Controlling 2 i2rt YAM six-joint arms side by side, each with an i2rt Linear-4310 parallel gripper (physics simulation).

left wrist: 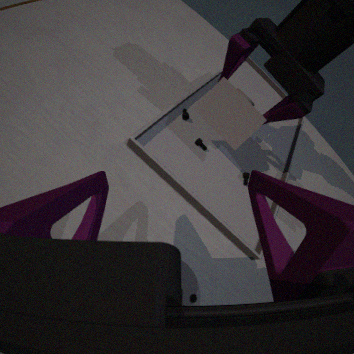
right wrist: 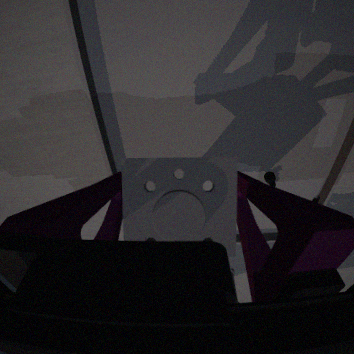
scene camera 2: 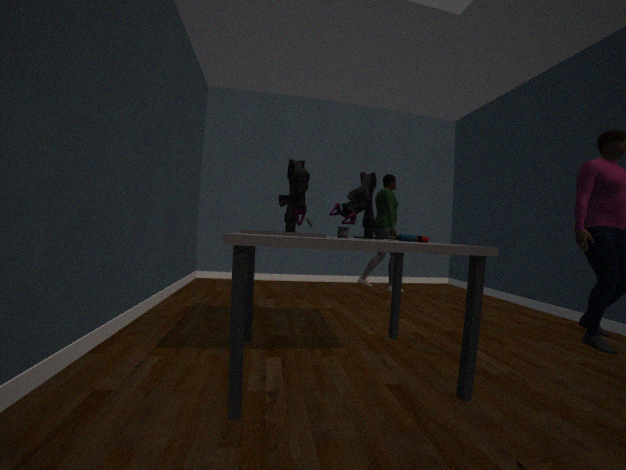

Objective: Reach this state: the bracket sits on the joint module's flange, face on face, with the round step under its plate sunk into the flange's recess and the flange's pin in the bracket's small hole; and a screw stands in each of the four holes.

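Places are measured from the left arm's base along level axes (x right, y ahead, z up), in centimetres.
Pixels of known places: left gripper, fingertip midpoint: (left wrist: pixel 177 178) (scene camera 2: pixel 335 218); right gripper, fingertip midpoint: (left wrist: pixel 234 106) (right wrist: pixel 178 178) (scene camera 2: pixel 299 225); left arm's base, link origin: (scene camera 2: pixel 368 238).
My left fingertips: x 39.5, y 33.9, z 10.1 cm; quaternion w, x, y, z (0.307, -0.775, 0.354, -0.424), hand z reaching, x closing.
For each thing: its top centre in the pictures, then the offset to it from my left fingertips. "spot": a spot on its surface instead.
- bracket, top centre: (right wrist: pixel 178 255) (left wrist: pixel 249 92) (scene camera 2: pixel 304 217) dx +16.1, dy -3.1, dz -0.5 cm
- tray, top centre: (right wrist: pixel 246 41) (left wrist: pixel 252 120) (scene camera 2: pixel 283 231) dx +25.1, dy -9.2, dz -8.5 cm
- screw, surface spot: (right wrist: pixel 270 177) spot: dx +13.7, dy -11.1, dz -8.7 cm
- grey joint module, top centre: (left wrist: pixel 164 299) (scene camera 2: pixel 343 226) dx -6.6, dy -4.0, dz -3.7 cm
- red tool, surface spot: (scene camera 2: pixel 412 237) spot: dx -51.7, dy -2.5, dz -7.6 cm
- small dark round thing, surface spot: (left wrist: pixel 193 298) spot: dx -5.6, dy -6.4, dz -4.1 cm
My right gripper (scene camera 2: pixel 301 217) (left wrist: pixel 234 106) (right wrist: pixel 178 178) is shut on the bracket (scene camera 2: pixel 309 221) (left wrist: pixel 229 115) (right wrist: pixel 179 220), gripping opposite edges of its square plate above the tray (left wrist: pixel 195 200) (right wrist: pixel 91 80). The bracket's round step and several holes show in the right wrist view; its lower part is hidden. My left gripper (scene camera 2: pixel 336 218) (left wrist: pixel 177 178) is open and empty above the table. Dark screws (left wrist: pixel 185 114) (left wrist: pixel 200 144) (left wrist: pixel 246 178) lie in the tray; one screw (right wrist: pixel 270 177) shows beside the right finger. The grey joint module (scene camera 2: pixel 343 232) stands on the table; its flange face cannot be seen.
A blue and red tool (scene camera 2: pixel 412 237) lies on the table (scene camera 2: pixel 353 244), right of the module in the scene view. A small dark round thing (left wrist: pixel 193 298) shows beyond the tray's near corner. People in green (scene camera 2: pixel 386 204) and pink (scene camera 2: pixel 604 189) are beyond the table.
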